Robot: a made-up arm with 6 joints.
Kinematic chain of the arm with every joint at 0, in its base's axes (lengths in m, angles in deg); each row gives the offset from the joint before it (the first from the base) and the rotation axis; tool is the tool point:
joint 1: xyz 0 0 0.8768 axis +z
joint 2: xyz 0.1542 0 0 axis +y
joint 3: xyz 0 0 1.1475 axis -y
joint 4: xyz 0 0 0.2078 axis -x
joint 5: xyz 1.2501 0 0 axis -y
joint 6: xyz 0.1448 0 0 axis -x
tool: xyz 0 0 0
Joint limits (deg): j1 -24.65..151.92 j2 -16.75..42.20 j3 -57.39..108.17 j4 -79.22..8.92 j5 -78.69..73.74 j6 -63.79..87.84
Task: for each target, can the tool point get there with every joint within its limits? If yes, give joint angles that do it. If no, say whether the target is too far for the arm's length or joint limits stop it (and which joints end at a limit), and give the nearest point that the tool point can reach.
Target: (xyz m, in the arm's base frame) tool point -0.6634 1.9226 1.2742
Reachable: yes | joints 109.77 31.99 -4.45 -17.16 37.50 -2.79
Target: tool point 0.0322 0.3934 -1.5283
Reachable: no: joint limits stop it (at a limit: joint 2, joint 3) | nearest point 0.0722 0.8816 0.3197 | short by 1.912 m
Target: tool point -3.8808 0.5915 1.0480
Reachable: no: too far | nearest point -2.0379 0.9874 1.3999 | short by 1.918 m
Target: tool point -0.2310 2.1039 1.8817
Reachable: yes | joints 96.25 28.77 20.33 -18.20 -0.75 5.42
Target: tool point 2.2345 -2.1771 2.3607
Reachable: no: too far | nearest point 1.9723 -1.0281 2.1349 | short by 1.200 m
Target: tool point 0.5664 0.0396 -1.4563
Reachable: no: joint limits stop it (at a limit: joint 2, joint 3) | nearest point 0.8932 0.0624 0.3172 | short by 1.804 m
